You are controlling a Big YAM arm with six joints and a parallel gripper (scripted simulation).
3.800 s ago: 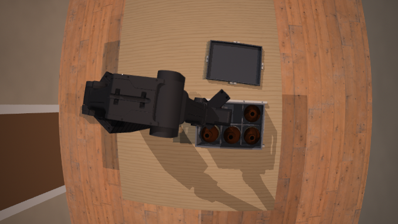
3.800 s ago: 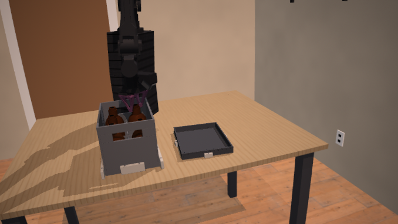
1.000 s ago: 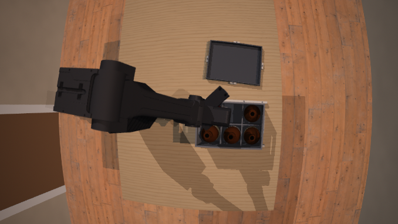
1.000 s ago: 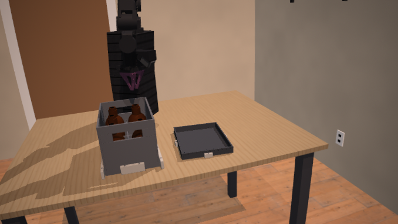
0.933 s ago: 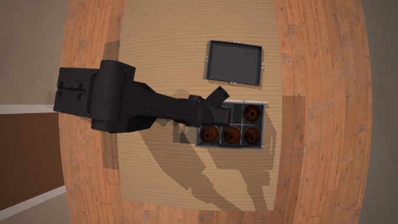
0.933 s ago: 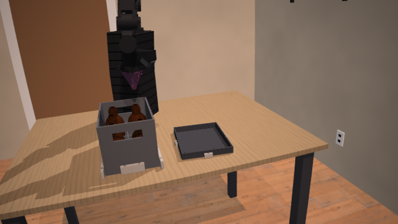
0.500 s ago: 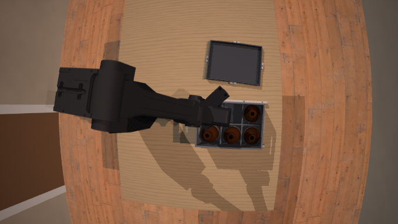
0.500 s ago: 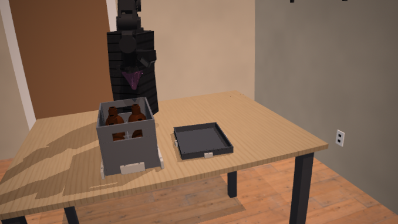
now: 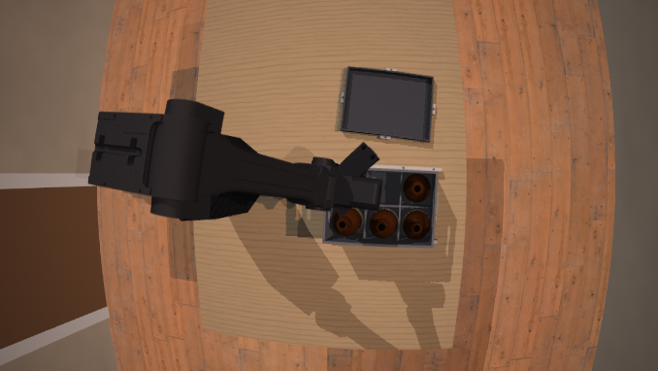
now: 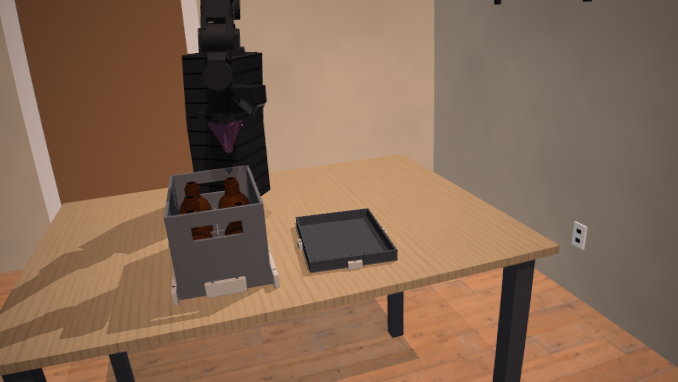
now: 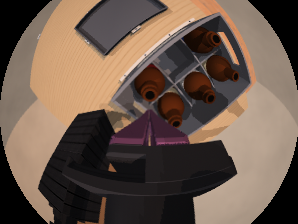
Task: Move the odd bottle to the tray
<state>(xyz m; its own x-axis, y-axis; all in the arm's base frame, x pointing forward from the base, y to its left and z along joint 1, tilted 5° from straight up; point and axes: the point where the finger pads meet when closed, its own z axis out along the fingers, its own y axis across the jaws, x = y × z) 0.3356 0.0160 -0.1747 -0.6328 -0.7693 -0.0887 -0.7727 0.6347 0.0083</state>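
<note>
Right now the grey crate is 9 cm ahead of my hand, 4 cm to the right of it and 15 cm below it. Also, from my hand: dark tray 6 cm ahead, 24 cm to the left, 22 cm below.
</note>
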